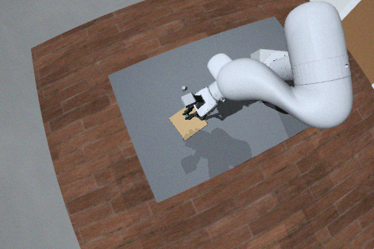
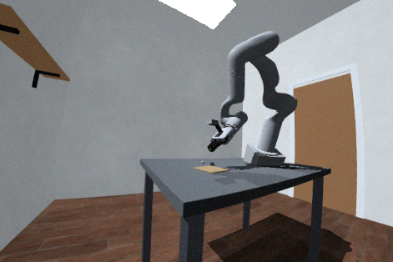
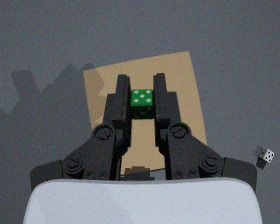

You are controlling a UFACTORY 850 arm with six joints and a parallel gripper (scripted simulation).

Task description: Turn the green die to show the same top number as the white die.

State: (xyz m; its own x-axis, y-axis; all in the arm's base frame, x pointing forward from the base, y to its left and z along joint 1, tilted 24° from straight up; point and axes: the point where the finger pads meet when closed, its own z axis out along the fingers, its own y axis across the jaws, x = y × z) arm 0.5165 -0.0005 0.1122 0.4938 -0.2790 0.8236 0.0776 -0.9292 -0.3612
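My hand is 120 mm above the mat. The rest, counted from my hand: green die (20 mm below, 10 mm ahead); black die (110 mm to the right, 110 mm below, 80 mm behind); white die (170 mm to the right, 110 mm below, 50 mm behind).
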